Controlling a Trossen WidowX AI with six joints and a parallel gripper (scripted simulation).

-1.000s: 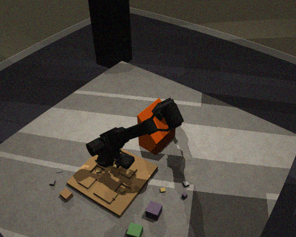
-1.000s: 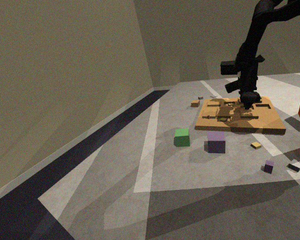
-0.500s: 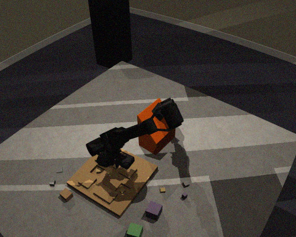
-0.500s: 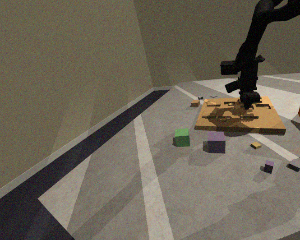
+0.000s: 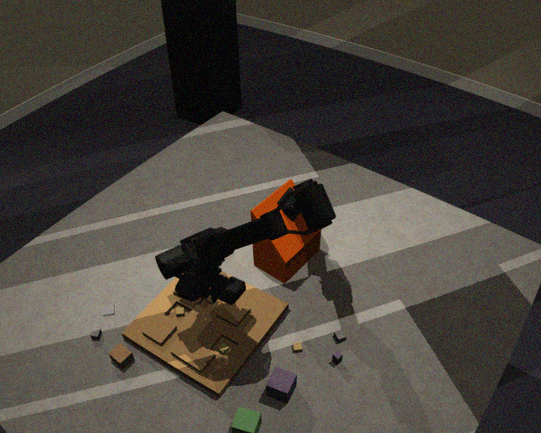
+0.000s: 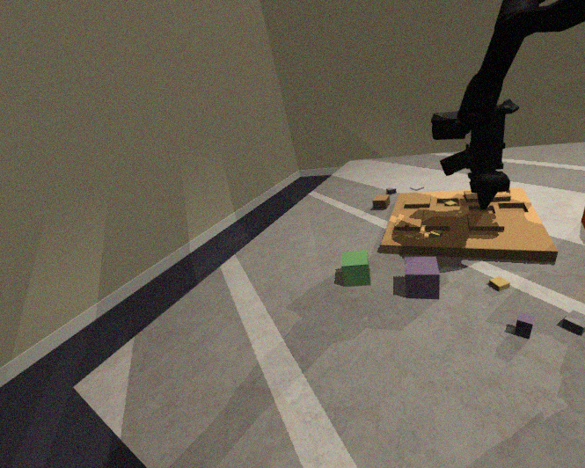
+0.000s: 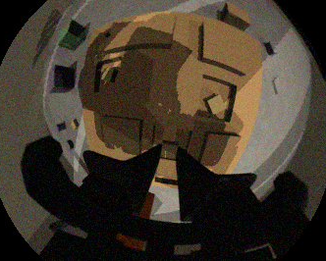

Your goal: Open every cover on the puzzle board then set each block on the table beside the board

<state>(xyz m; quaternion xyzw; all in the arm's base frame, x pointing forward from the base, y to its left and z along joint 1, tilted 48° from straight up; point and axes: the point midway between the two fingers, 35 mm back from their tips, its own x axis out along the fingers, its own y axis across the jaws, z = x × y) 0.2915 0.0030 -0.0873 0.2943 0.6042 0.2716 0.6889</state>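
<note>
Right now the tan puzzle board is 60 mm ahead of my gripper tip and 10 mm below it. Also, from my gripper tip: small purple block: 340 mm to the left, 20 mm below, 20 mm behind; then brown cube: 250 mm ahead, 90 mm to the right, 20 mm below; then purple cube: 270 mm to the left, 110 mm ahead.
</note>
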